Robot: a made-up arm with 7 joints. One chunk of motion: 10 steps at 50 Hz.
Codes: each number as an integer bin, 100 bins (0 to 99) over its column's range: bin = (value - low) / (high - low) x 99, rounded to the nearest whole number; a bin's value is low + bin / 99 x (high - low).
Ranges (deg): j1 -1.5..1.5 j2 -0.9..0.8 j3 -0.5..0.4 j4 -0.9..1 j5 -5.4..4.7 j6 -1.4..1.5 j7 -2..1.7
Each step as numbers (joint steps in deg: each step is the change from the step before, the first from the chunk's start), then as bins.
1 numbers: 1.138 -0.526 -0.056 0.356 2.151 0.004 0.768
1 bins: 87 22 49 65 74 48 74
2 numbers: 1.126 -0.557 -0.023 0.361 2.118 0.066 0.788
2 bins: 87 20 52 66 74 50 75
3 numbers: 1.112 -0.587 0.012 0.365 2.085 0.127 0.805
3 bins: 86 18 56 66 73 52 75
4 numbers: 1.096 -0.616 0.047 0.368 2.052 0.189 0.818
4 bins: 86 17 60 66 73 54 75
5 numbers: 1.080 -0.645 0.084 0.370 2.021 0.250 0.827
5 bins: 85 15 64 66 73 56 76
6 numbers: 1.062 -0.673 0.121 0.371 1.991 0.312 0.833
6 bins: 85 13 68 66 72 58 76
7 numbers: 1.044 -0.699 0.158 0.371 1.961 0.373 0.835
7 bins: 84 12 72 66 72 61 76
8 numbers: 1.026 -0.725 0.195 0.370 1.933 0.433 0.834
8 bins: 83 10 76 66 72 63 76
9 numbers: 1.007 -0.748 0.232 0.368 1.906 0.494 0.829
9 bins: 83 9 81 66 72 65 76
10 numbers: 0.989 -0.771 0.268 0.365 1.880 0.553 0.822
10 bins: 82 8 84 66 71 67 76
